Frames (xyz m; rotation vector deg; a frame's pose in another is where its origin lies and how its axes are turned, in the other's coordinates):
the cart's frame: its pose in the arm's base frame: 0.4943 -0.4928 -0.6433 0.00 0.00 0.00
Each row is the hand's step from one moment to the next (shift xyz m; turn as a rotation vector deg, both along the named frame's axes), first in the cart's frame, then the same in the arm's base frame.
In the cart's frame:
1: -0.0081 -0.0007 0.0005 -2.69 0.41 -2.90
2: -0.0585 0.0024 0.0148 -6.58 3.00 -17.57
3: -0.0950 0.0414 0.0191 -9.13 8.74 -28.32
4: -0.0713 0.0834 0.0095 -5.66 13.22 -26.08
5: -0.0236 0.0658 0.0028 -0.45 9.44 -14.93
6: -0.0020 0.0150 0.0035 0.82 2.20 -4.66
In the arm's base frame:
1: -0.0081 -0.0007 0.0005 -2.69 0.41 -2.90
2: -0.0585 0.0024 0.0148 -6.58 3.00 -17.57
3: -0.0950 0.0414 0.0191 -9.13 8.74 -28.32
4: -0.0713 0.0834 0.0095 -5.66 13.22 -26.08
5: -0.0236 0.0658 0.0028 -0.45 9.44 -14.93
6: -0.0020 0.0150 0.0035 0.82 2.20 -4.66

